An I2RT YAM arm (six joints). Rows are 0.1 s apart.
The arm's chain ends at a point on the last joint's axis. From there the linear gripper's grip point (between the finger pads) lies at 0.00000 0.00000 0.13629 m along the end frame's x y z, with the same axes.
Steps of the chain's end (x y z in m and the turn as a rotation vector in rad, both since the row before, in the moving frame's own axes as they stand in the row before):
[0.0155 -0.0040 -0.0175 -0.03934 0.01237 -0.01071]
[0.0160 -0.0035 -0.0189 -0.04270 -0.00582 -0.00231]
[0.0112 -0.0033 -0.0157 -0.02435 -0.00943 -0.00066]
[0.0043 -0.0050 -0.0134 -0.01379 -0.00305 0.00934]
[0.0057 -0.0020 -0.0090 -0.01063 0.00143 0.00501]
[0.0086 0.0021 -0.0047 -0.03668 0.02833 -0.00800]
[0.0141 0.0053 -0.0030 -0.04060 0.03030 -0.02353]
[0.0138 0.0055 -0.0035 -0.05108 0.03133 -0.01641]
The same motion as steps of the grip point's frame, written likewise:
[0.0172 0.0014 -0.0176 -0.03934 0.01237 -0.01071]
[0.0152 0.0023 -0.0190 -0.04270 -0.00582 -0.00231]
[0.0099 0.0000 -0.0157 -0.02435 -0.00943 -0.00066]
[0.0039 -0.0031 -0.0134 -0.01379 -0.00305 0.00934]
[0.0059 -0.0006 -0.0090 -0.01063 0.00143 0.00501]
[0.0125 0.0071 -0.0048 -0.03668 0.02833 -0.00800]
[0.0183 0.0108 -0.0032 -0.04060 0.03030 -0.02353]
[0.0181 0.0124 -0.0037 -0.05108 0.03133 -0.01641]

